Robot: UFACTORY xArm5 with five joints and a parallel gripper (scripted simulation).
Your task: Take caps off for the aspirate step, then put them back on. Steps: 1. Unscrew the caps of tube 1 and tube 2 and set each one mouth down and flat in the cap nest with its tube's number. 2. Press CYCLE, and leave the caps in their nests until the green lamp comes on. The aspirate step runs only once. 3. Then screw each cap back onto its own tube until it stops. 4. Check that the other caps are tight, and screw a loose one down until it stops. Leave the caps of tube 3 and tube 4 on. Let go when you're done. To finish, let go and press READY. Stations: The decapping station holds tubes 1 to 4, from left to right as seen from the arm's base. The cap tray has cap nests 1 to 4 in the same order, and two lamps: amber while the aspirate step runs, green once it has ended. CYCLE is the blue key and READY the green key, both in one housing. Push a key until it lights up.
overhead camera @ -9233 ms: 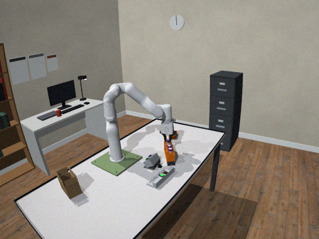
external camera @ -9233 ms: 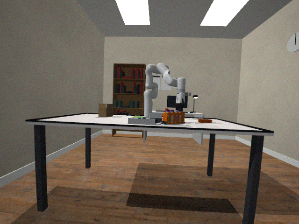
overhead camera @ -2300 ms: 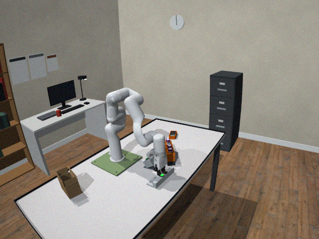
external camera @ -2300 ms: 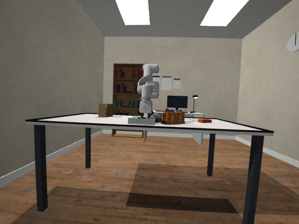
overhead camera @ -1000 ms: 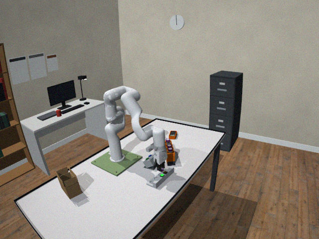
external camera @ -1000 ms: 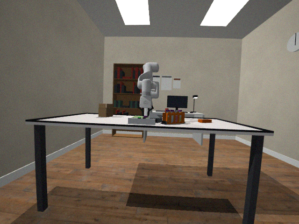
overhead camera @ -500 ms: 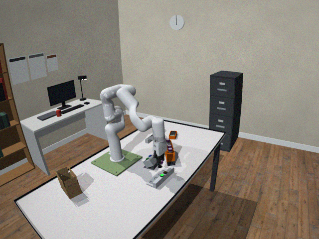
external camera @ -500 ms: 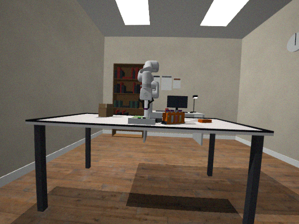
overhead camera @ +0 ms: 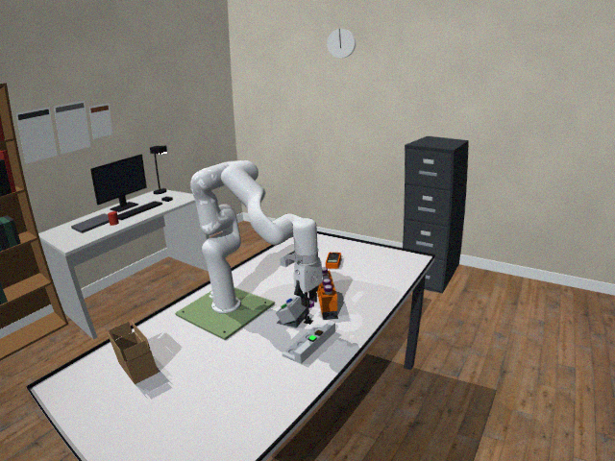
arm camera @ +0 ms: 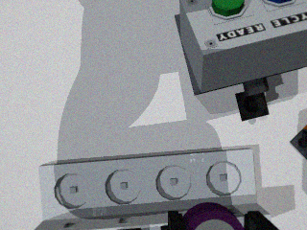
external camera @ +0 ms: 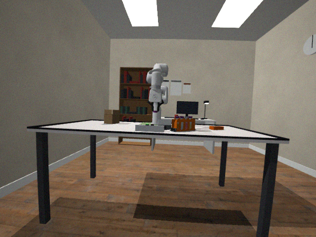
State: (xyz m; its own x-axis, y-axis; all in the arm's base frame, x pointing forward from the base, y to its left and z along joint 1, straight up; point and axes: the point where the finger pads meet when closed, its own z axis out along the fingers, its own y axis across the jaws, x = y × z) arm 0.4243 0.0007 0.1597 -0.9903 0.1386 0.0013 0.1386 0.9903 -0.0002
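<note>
The purple cap marked 1 lies 31 cm to the left of my hand, 12 cm behind it and 6 cm below it. Also, from my hand: purple cap marked 2: 2 cm below; cap 4: 18 cm to the left, 6 cm below, 3 cm behind; green ready key: 15 cm behind, 11 cm below, 5 cm to the left.
</note>
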